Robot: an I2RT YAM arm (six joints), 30 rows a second.
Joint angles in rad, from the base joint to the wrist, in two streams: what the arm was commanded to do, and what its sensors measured. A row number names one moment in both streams.
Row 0, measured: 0.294 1.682 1.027 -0.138 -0.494 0.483
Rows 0 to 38, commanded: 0.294 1.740 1.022 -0.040 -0.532 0.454; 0.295 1.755 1.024 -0.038 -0.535 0.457; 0.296 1.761 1.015 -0.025 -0.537 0.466; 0.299 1.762 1.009 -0.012 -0.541 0.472; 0.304 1.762 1.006 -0.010 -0.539 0.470; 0.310 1.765 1.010 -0.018 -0.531 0.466; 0.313 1.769 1.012 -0.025 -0.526 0.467; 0.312 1.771 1.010 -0.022 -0.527 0.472; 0.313 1.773 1.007 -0.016 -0.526 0.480; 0.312 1.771 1.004 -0.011 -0.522 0.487; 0.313 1.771 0.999 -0.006 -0.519 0.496; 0.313 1.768 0.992 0.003 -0.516 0.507; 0.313 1.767 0.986 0.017 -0.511 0.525; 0.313 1.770 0.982 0.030 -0.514 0.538; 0.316 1.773 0.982 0.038 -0.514 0.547; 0.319 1.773 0.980 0.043 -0.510 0.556; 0.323 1.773 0.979 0.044 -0.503 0.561; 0.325 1.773 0.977 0.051 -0.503 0.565; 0.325 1.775 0.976 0.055 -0.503 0.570; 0.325 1.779 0.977 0.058 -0.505 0.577; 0.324 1.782 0.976 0.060 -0.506 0.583; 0.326 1.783 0.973 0.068 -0.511 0.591; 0.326 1.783 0.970 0.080 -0.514 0.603; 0.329 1.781 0.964 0.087 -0.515 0.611; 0.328 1.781 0.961 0.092 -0.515 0.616; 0.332 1.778 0.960 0.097 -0.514 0.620; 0.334 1.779 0.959 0.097 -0.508 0.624; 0.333 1.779 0.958 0.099 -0.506 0.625; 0.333 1.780 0.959 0.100 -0.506 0.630; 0.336 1.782 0.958 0.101 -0.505 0.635; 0.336 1.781 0.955 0.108 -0.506 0.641; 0.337 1.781 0.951 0.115 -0.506 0.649; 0.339 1.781 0.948 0.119 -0.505 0.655; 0.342 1.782 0.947 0.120 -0.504 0.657; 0.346 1.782 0.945 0.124 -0.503 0.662; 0.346 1.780 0.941 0.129 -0.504 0.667; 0.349 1.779 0.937 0.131 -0.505 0.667; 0.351 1.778 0.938 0.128 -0.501 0.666; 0.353 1.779 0.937 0.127 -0.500 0.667
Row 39, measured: 0.347 1.774 0.942 0.099 -0.513 0.659
